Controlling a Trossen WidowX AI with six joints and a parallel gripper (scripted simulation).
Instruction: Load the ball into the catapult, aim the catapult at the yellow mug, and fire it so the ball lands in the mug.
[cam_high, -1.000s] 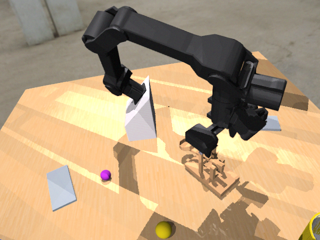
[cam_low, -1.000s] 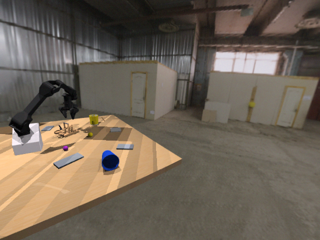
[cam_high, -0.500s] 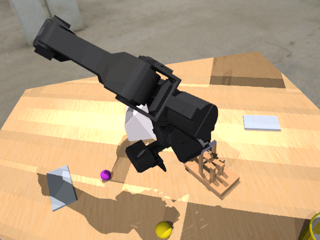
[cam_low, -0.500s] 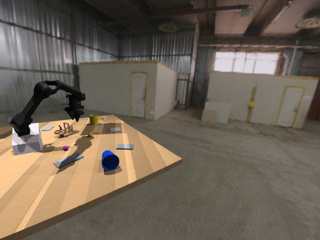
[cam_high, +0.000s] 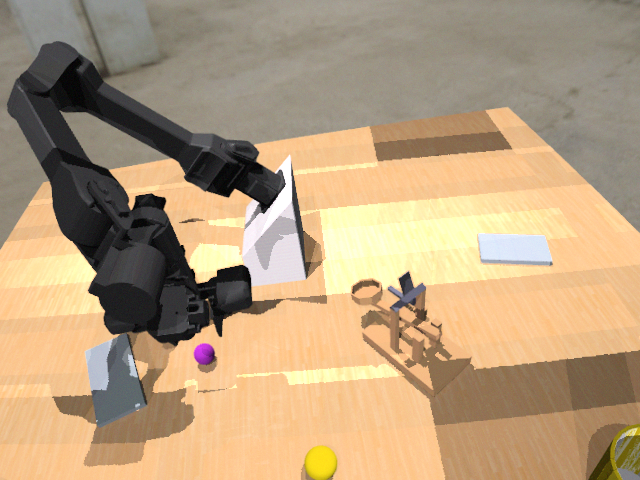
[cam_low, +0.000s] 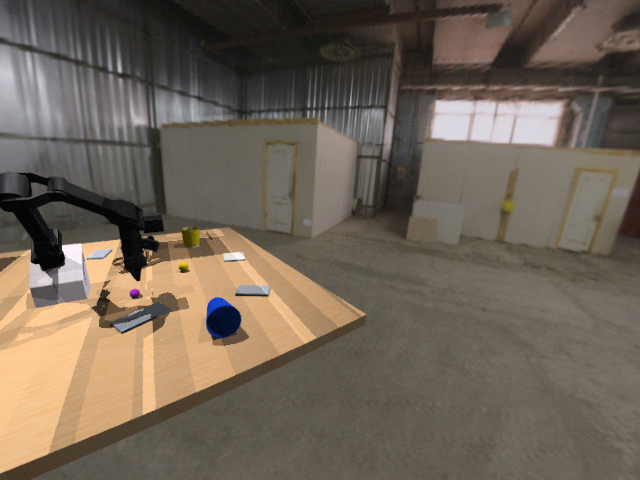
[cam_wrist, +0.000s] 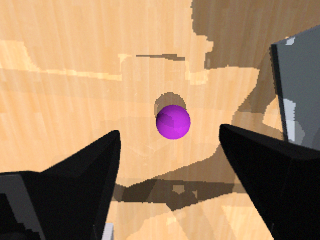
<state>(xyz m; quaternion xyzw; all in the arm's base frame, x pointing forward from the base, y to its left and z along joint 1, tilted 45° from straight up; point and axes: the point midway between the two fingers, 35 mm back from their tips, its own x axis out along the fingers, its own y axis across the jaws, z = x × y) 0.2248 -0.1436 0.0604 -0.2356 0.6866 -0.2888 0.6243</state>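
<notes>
Now: gripper tip 60 mm above the purple ball, 20 mm past it and 10 mm to the left of it. The rest, counted from my gripper tip: yellow ball 190 mm ahead, 130 mm to the left, 50 mm below; wooden catapult 290 mm to the left, 20 mm below, 10 mm ahead; yellow mug 450 mm to the left, 320 mm ahead, 40 mm below.
</notes>
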